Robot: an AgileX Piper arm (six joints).
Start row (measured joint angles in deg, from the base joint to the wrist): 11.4, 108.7, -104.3, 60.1, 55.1, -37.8
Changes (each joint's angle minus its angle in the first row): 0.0, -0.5, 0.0, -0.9, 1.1, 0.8; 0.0, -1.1, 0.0, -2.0, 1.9, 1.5; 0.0, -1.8, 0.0, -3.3, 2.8, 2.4; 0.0, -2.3, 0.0, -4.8, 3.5, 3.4; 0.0, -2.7, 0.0, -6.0, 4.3, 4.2; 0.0, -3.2, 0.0, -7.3, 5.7, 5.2; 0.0, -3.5, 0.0, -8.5, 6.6, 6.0; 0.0, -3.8, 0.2, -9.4, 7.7, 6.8; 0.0, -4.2, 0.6, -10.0, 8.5, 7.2; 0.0, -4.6, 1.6, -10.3, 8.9, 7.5; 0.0, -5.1, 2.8, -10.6, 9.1, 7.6; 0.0, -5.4, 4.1, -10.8, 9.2, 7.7; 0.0, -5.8, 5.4, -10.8, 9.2, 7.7
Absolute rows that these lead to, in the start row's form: 11.4, 108.2, -104.3, 59.2, 56.2, -37.0; 11.4, 107.6, -104.3, 58.1, 57.0, -36.3; 11.4, 106.9, -104.3, 56.8, 57.9, -35.4; 11.4, 106.4, -104.3, 55.3, 58.6, -34.4; 11.4, 106.0, -104.3, 54.1, 59.4, -33.6; 11.4, 105.5, -104.3, 52.8, 60.8, -32.6; 11.4, 105.2, -104.3, 51.6, 61.7, -31.8; 11.4, 104.9, -104.1, 50.7, 62.8, -31.0; 11.4, 104.5, -103.7, 50.1, 63.6, -30.6; 11.4, 104.1, -102.7, 49.8, 64.0, -30.3; 11.4, 103.6, -101.5, 49.5, 64.2, -30.2; 11.4, 103.3, -100.2, 49.3, 64.3, -30.1; 11.4, 102.9, -98.9, 49.3, 64.3, -30.1
